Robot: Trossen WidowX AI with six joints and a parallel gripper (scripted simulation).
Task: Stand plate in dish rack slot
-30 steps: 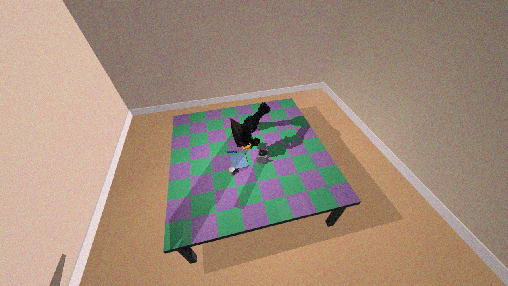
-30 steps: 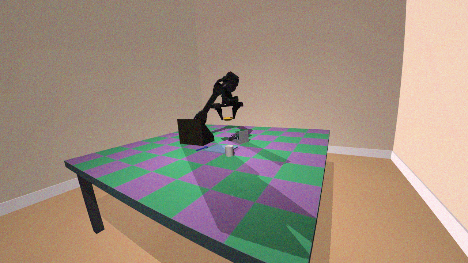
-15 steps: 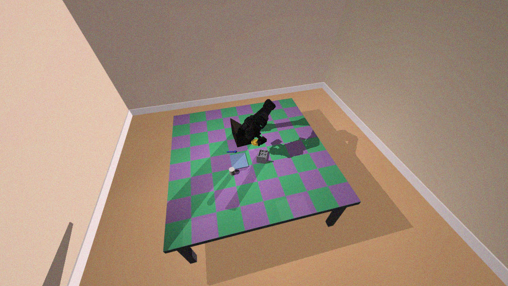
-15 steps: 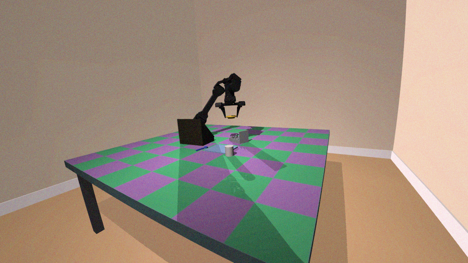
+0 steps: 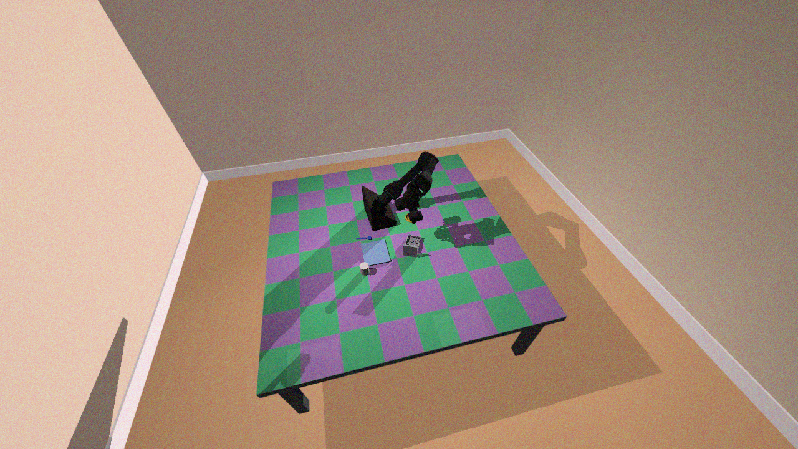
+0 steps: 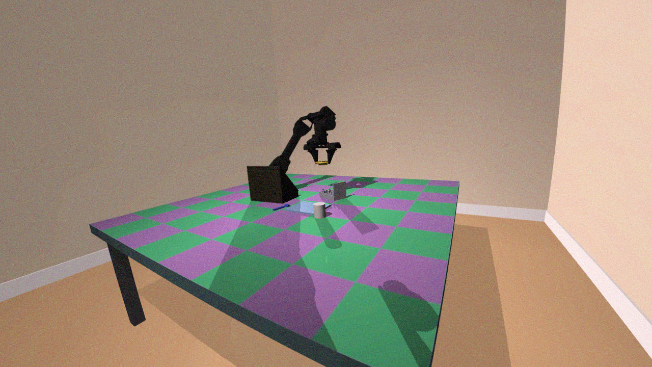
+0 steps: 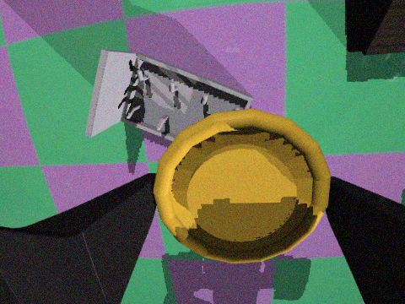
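The grey dish rack is 14 cm below my gripper tip, 5 cm ahead of it and 2 cm to the right of it. From my gripper tip the other things lie so: yellow plate 1 cm above; then blue spoon 24 cm to the right, 16 cm below, 9 cm behind; then light blue mat 21 cm to the right, 16 cm below, 3 cm ahead.
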